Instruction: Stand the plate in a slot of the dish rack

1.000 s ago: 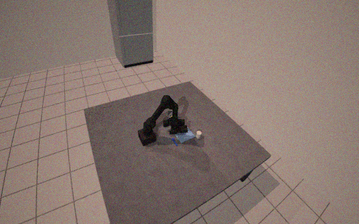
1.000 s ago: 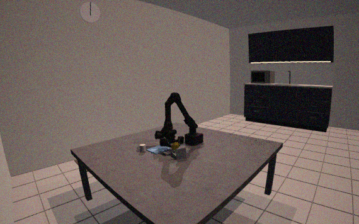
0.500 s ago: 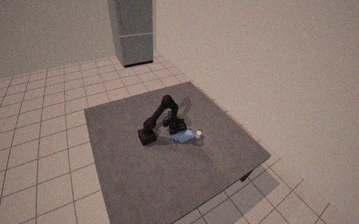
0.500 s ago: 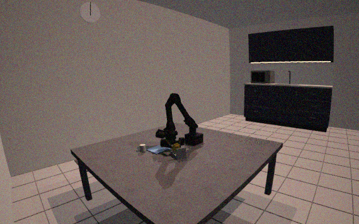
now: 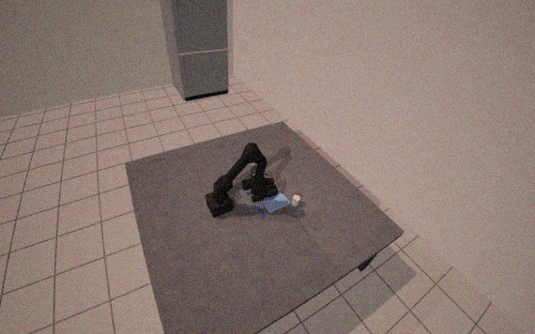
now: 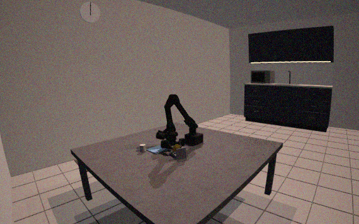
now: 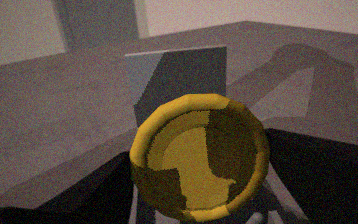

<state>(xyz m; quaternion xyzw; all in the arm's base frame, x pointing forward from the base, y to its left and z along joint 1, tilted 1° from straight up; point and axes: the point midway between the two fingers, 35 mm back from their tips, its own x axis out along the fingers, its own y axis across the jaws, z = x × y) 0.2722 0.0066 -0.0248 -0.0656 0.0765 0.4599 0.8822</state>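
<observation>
The yellow plate is 1 cm to the right of my gripper tip. The rest, counted from my gripper tip: grey dish rack: 1 cm ahead, 2 cm to the left, 3 cm below; mat: 2 cm behind, 19 cm to the right, 5 cm below; pale cup: 7 cm ahead, 28 cm to the right, 3 cm below.
</observation>
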